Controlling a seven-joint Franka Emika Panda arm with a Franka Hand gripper.
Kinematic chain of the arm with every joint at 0, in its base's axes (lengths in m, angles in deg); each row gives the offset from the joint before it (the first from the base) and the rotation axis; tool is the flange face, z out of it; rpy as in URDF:
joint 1: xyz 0 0 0.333 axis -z
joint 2: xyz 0 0 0 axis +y
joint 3: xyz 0 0 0.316 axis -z
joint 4: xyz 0.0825 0 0 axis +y
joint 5: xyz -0.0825 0 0.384 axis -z
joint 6: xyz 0 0 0 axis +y
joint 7: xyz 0.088 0 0 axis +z
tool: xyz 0 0 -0.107 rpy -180 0 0
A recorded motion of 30 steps. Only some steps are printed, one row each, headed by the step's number.
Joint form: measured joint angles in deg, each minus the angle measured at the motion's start. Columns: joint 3, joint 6, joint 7, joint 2, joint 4, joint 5, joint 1.
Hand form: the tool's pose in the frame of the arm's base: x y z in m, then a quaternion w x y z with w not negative. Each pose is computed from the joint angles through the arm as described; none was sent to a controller.
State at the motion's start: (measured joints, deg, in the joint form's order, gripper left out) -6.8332 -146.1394 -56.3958 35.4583 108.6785 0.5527 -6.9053
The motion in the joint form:
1: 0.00 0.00 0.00 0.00 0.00 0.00 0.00
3: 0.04 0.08 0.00 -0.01 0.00 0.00 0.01
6: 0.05 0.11 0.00 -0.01 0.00 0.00 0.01
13: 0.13 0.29 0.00 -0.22 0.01 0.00 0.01
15: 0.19 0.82 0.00 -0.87 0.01 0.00 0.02
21: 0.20 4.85 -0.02 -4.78 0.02 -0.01 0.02
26: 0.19 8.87 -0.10 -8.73 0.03 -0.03 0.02
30: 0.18 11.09 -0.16 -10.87 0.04 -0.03 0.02
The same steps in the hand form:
1: 0.6172 0.1477 0.1783 0.03710 -0.92804 0.37061 0.00206
3: 0.6172 0.1472 0.1783 0.03657 -0.92793 0.37094 0.00245
6: 0.6172 0.1470 0.1782 0.03638 -0.92792 0.37100 0.00263
13: 0.6175 0.1462 0.1801 0.03596 -0.92776 0.37142 0.00218
15: 0.6184 0.1455 0.1864 0.03580 -0.92770 0.37160 0.00085
21: 0.6199 0.1452 0.2230 0.03214 -0.92845 0.37007 -0.00006
26: 0.6189 0.1447 0.2601 0.02872 -0.92892 0.36915 -0.00132
30: 0.6172 0.1443 0.2801 0.02655 -0.92913 0.36879 -0.00173

